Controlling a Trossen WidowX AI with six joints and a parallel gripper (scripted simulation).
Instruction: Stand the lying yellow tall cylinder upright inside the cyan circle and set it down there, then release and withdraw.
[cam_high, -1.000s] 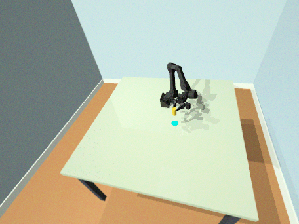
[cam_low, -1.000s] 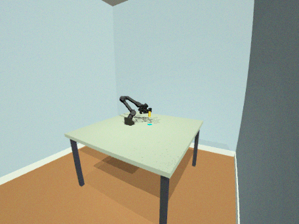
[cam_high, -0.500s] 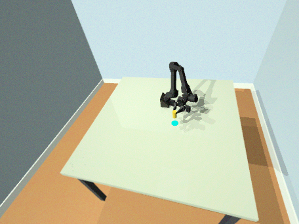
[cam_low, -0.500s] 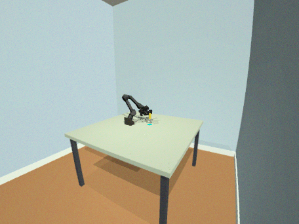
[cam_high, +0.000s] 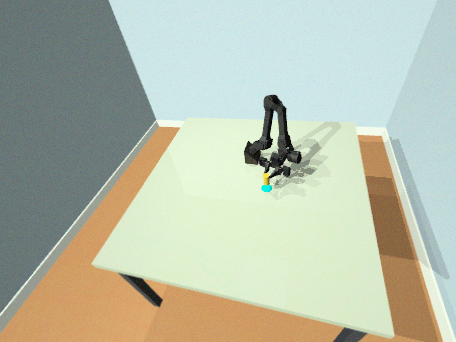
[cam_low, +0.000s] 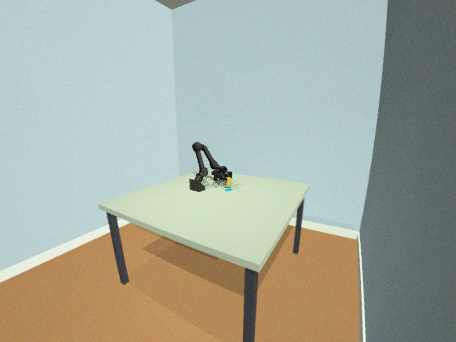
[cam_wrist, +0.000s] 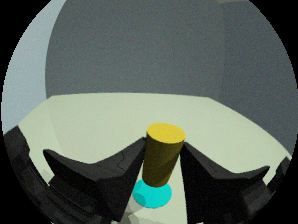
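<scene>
My gripper tip is now 100 mm above the cyan circle. Also, from my gripper tip: yellow tall cylinder: 20 mm below.
</scene>
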